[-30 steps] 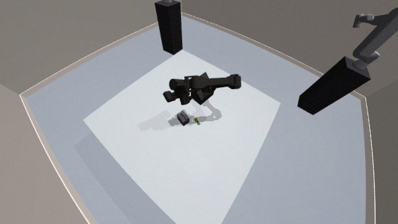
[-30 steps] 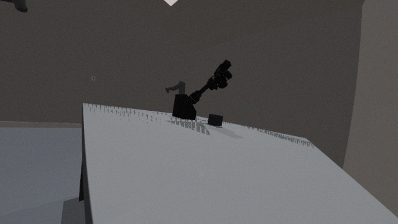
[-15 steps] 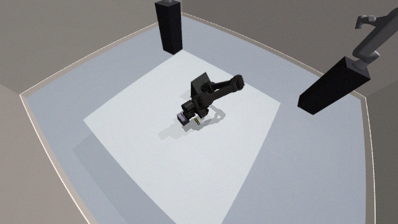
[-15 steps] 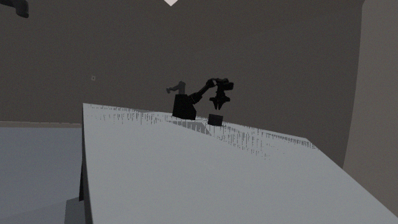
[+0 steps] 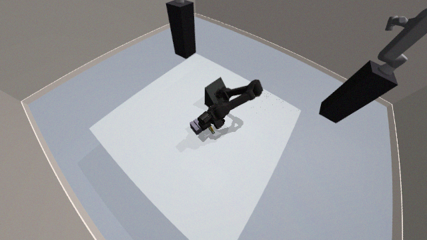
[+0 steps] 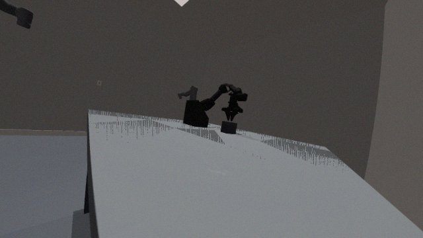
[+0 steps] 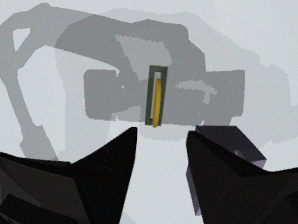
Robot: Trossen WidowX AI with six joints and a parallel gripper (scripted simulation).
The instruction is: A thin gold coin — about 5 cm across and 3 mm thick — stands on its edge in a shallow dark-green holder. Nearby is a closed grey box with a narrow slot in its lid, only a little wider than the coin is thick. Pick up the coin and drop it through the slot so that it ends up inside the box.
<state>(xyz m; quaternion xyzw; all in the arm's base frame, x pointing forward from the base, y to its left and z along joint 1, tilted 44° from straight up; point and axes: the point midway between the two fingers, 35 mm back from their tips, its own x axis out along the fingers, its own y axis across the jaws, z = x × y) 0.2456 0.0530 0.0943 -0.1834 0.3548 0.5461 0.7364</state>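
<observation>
Now: gripper tip 60 mm above the gold coin.
</observation>
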